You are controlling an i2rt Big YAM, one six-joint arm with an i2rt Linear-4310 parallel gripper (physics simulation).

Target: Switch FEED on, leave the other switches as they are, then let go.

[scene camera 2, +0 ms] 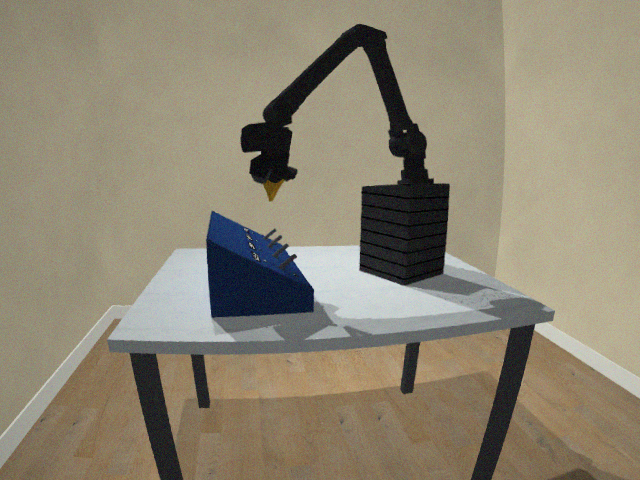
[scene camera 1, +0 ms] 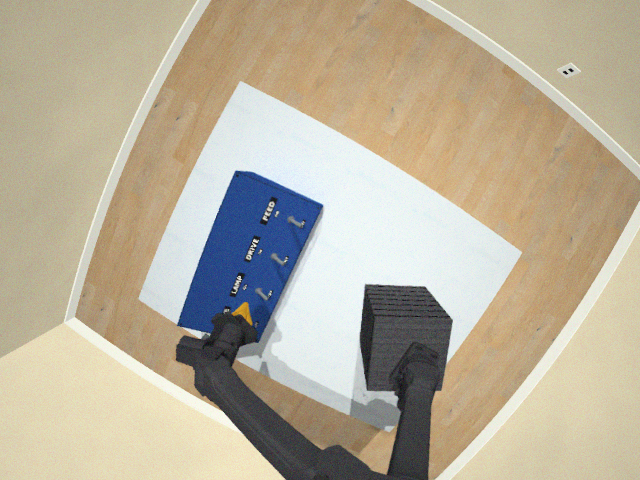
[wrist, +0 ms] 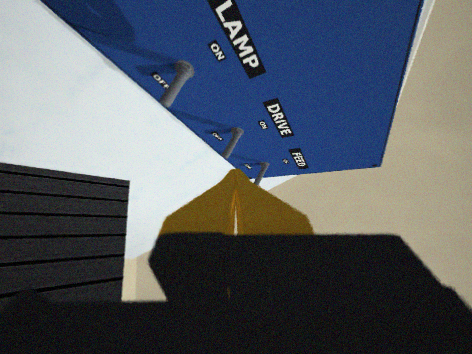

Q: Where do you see a blue sloped switch panel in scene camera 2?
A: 246,277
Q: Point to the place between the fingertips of the gripper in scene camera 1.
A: At 245,303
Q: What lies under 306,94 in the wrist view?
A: A blue sloped switch panel.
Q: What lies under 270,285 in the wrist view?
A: The gripper.
